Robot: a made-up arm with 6 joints. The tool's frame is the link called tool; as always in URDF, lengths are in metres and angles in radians. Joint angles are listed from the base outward.
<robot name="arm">
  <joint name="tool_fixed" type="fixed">
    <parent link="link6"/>
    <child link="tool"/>
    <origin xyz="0 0 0" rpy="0 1.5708 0"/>
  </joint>
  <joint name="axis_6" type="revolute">
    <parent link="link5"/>
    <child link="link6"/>
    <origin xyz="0.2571 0 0" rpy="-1.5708 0 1.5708"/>
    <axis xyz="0 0 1"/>
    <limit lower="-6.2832" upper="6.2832"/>
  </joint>
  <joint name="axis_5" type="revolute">
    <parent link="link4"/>
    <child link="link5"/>
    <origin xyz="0 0 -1.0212" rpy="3.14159 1.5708 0"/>
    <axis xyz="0 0 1"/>
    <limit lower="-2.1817" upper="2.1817"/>
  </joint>
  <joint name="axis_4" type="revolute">
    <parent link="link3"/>
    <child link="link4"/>
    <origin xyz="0 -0.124 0" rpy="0 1.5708 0"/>
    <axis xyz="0 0 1"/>
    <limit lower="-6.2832" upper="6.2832"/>
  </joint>
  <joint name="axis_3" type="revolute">
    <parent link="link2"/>
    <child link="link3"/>
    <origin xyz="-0.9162 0 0" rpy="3.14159 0 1.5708"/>
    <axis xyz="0 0 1"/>
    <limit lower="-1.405" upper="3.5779"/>
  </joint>
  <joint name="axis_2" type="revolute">
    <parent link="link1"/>
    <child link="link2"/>
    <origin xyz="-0.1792 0 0" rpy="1.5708 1.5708 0"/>
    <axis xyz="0 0 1"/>
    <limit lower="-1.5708" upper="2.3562"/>
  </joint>
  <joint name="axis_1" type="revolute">
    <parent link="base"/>
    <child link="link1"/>
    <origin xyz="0 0 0.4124" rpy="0 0 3.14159"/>
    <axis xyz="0 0 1"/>
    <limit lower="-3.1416" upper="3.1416"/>
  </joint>
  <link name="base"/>
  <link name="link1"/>
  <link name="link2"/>
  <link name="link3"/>
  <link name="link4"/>
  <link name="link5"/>
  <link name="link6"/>
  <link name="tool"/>
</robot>
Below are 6 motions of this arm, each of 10 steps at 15 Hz.
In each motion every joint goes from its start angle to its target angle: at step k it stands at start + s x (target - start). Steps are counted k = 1, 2, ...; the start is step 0. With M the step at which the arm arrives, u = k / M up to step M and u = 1 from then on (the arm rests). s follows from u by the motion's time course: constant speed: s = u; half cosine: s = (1 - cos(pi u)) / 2; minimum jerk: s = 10 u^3 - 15 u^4 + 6 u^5.
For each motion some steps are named. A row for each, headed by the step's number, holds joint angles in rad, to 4 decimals.
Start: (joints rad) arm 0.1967 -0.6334 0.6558 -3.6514 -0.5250 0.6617
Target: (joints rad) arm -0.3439 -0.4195 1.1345 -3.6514 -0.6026 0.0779
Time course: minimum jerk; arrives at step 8
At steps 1, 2, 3, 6, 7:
1: 0.1880 -0.6300 0.6635 -3.6514 -0.5262 0.6523
2: 0.1407 -0.6113 0.7054 -3.6514 -0.5330 0.6013
3: 0.0479 -0.5745 0.7875 -3.6514 -0.5464 0.5010
6: -0.2879 -0.4416 1.0849 -3.6514 -0.5946 0.1383
7: -0.3352 -0.4229 1.1268 -3.6514 -0.6014 0.0873

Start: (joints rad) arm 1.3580 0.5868 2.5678 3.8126 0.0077 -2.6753
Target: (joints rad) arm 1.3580 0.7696 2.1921 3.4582 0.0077 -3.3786
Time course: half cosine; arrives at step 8
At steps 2, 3, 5, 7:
2: 1.3580 0.6136 2.5128 3.7607 0.0077 -2.7783
3: 1.3580 0.6432 2.4518 3.7032 0.0077 -2.8924
5: 1.3580 0.7132 2.3081 3.5676 0.0077 -3.1615
7: 1.3580 0.7626 2.2064 3.4717 0.0077 -3.3518

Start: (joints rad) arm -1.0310 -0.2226 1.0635 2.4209 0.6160 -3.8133
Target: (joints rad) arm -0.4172 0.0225 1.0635 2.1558 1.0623 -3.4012
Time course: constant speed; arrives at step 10
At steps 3, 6, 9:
3: -0.8469 -0.1491 1.0635 2.3414 0.7499 -3.6897
6: -0.6627 -0.0755 1.0635 2.2618 0.8838 -3.5660
9: -0.4786 -0.0020 1.0635 2.1823 1.0177 -3.4424

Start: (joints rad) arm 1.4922 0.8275 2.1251 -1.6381 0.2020 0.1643
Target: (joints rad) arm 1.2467 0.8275 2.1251 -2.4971 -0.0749 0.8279
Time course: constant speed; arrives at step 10
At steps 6, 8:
6: 1.3449 0.8275 2.1251 -2.1535 0.0359 0.5625
8: 1.2958 0.8275 2.1251 -2.3253 -0.0195 0.6952

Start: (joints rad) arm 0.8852 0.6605 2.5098 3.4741 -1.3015 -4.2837
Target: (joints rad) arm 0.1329 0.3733 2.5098 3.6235 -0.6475 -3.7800
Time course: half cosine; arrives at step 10
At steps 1, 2, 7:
1: 0.8668 0.6535 2.5098 3.4778 -1.2855 -4.2714
2: 0.8134 0.6331 2.5098 3.4884 -1.2390 -4.2356
7: 0.2880 0.4325 2.5098 3.5927 -0.7823 -3.8838

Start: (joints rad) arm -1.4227 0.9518 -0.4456 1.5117 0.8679 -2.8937
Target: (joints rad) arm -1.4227 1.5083 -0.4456 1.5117 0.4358 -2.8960
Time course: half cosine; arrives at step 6
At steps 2, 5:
2: -1.4227 1.0909 -0.4456 1.5117 0.7599 -2.8943
5: -1.4227 1.4710 -0.4456 1.5117 0.4647 -2.8958

